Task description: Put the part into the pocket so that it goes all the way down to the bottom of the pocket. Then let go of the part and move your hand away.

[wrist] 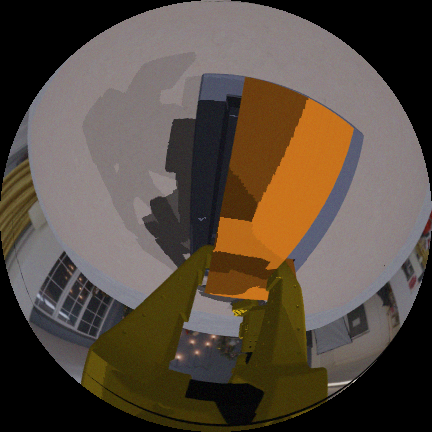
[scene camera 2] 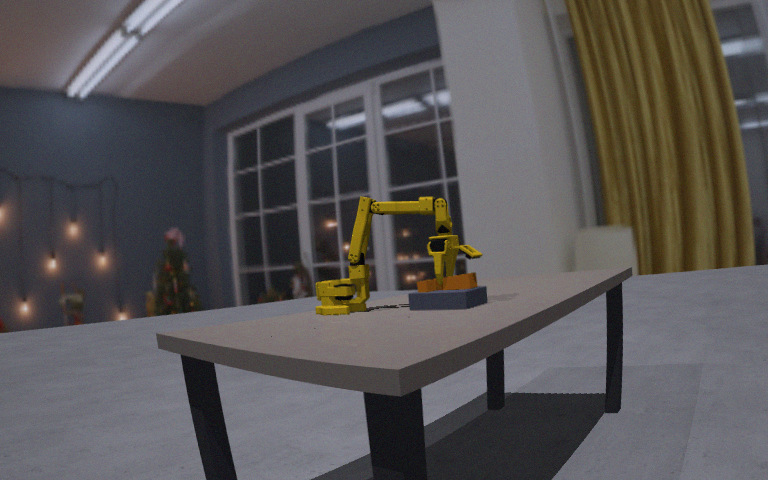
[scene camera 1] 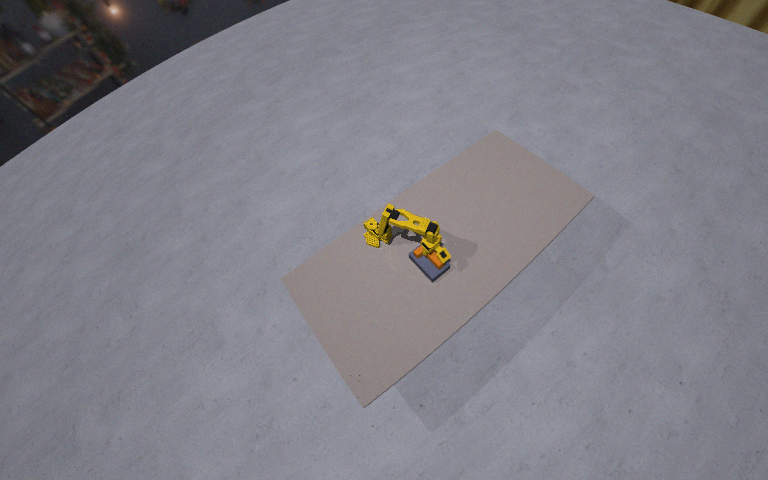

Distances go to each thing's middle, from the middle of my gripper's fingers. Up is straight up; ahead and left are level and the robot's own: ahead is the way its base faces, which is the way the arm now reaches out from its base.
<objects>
The orange L-shaped part [scene camera 2: 465,281] is 60 mm below my hand and 10 mm ahead of it. From my hand the other things lie so: blue-grey pocket block [scene camera 2: 461,298] 90 mm below, 10 mm ahead.
</objects>
